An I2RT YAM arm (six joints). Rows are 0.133 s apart.
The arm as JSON. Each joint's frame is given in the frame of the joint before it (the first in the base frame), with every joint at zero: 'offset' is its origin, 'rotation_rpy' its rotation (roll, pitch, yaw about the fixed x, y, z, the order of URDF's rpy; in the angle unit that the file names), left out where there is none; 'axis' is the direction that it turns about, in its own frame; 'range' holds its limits. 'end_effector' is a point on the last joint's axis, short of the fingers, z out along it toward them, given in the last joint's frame.
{
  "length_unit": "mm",
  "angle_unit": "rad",
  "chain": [
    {
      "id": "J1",
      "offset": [
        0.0,
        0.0,
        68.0
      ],
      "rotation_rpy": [
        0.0,
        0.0,
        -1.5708
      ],
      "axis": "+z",
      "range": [
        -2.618,
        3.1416
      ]
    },
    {
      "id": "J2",
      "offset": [
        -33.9,
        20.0,
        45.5
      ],
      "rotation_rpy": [
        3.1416,
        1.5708,
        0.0
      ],
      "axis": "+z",
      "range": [
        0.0,
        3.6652
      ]
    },
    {
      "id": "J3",
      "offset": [
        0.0,
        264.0,
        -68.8
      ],
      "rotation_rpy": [
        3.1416,
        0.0,
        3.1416
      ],
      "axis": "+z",
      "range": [
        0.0,
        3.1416
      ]
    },
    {
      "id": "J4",
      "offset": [
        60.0,
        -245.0,
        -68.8
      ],
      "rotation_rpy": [
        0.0,
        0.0,
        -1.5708
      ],
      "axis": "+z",
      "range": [
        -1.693,
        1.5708
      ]
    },
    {
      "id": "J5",
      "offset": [
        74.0,
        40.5,
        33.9
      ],
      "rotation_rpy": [
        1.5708,
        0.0,
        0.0
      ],
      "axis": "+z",
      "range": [
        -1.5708,
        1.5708
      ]
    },
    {
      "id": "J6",
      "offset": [
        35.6,
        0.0,
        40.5
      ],
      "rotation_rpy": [
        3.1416,
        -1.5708,
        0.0
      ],
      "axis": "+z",
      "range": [
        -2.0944,
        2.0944
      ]
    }
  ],
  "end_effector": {
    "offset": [
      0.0,
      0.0,
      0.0
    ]
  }
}
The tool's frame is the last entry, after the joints.
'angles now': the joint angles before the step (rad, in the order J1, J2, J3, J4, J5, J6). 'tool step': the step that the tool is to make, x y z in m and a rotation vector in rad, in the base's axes. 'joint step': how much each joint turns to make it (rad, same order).
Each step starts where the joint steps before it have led.
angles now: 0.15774 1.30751 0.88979 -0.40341 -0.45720 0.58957
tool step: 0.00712 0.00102 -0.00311 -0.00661 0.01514 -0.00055
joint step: 0.00000 0.03624 0.01944 -0.00037 0.00343 -0.00267
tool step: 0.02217 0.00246 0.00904 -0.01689 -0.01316 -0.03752
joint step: 0.00076 0.07592 0.09387 -0.00040 0.03968 0.01716
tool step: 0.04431 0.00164 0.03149 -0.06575 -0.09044 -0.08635
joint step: -0.00459 0.12894 0.22279 -0.01412 0.11367 0.00153
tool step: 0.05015 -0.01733 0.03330 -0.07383 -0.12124 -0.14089
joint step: -0.05225 0.14458 0.25100 0.00154 0.12475 -0.01259
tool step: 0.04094 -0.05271 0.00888 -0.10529 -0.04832 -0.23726
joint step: -0.11863 0.13846 0.18766 -0.00724 0.15870 -0.01945
